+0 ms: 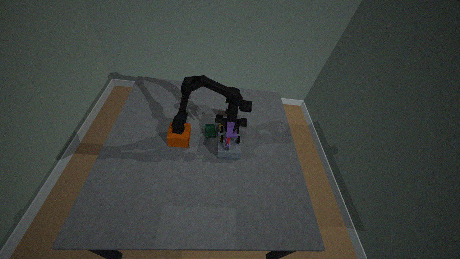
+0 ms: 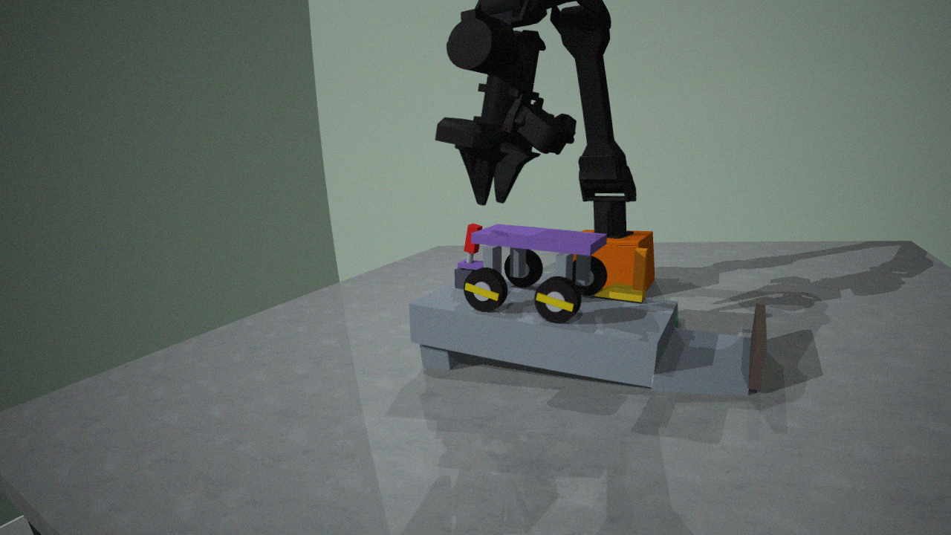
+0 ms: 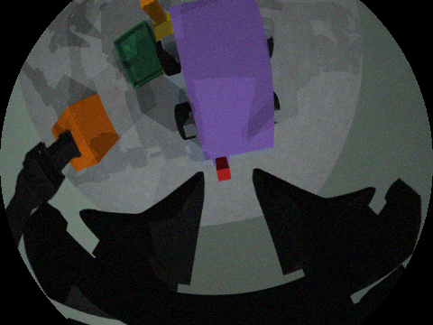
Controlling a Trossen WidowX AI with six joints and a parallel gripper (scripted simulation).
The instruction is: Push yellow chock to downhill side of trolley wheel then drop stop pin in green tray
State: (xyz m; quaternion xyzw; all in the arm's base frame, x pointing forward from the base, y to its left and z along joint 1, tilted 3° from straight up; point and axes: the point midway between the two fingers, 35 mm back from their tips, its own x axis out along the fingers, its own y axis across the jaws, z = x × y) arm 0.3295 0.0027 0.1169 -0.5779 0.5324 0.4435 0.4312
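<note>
The red-headed stop pin is 40 mm to the right of my gripper tip and 60 mm below it. Also, from my gripper tip: trolley 60 mm to the left, 80 mm below; grey ramp 70 mm to the left, 150 mm below; yellow chock 70 mm behind, 140 mm to the left, 110 mm below.
</note>
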